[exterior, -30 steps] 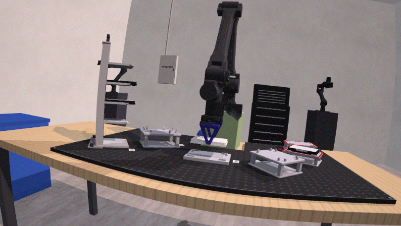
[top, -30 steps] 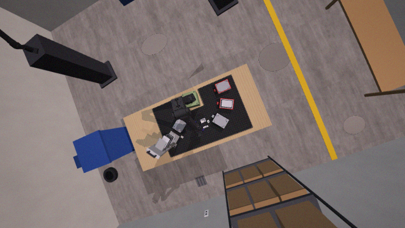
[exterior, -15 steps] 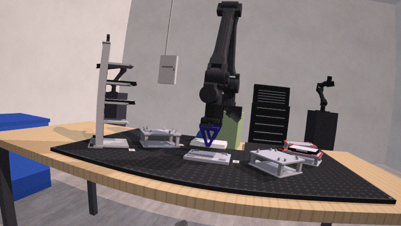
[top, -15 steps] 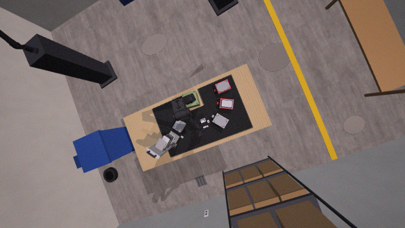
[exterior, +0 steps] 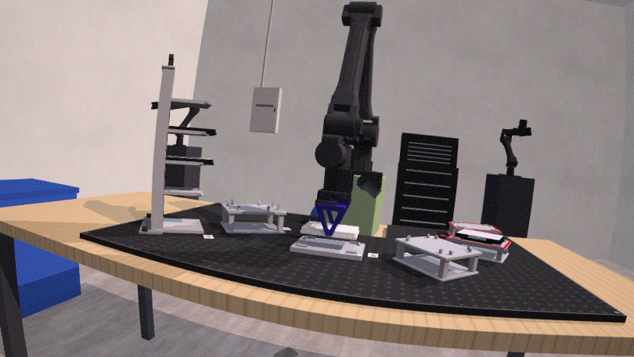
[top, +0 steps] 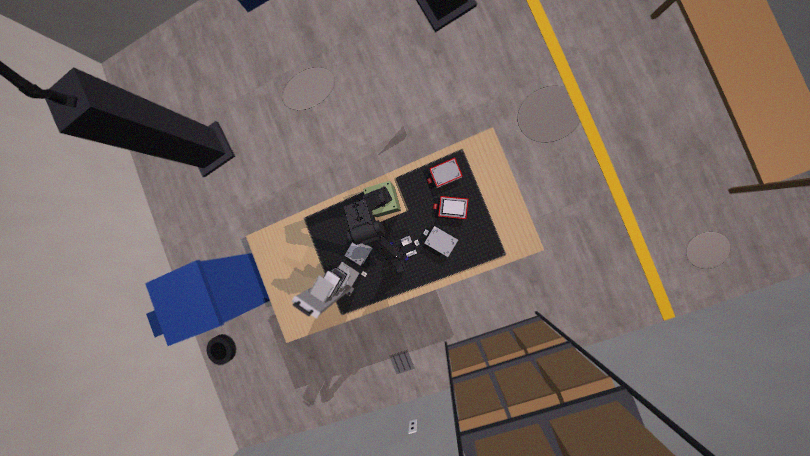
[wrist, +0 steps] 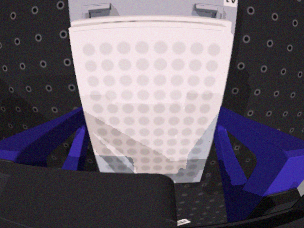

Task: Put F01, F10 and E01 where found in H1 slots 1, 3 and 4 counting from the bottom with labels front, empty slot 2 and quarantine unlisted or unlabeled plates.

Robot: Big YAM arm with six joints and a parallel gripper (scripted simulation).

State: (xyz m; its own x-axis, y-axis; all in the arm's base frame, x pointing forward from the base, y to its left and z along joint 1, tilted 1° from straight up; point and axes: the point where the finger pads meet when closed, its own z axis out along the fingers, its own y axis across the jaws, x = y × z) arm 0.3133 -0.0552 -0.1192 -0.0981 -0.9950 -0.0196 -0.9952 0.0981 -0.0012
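The flat grey nest lies 5 cm below my hand. Also, from my hand: white well plate: right at my hand; A1 corner mark: 7 cm to the left, 6 cm ahead, 4 cm below; N6 tag: 10 cm to the left, 5 cm below, 1 cm ahead.
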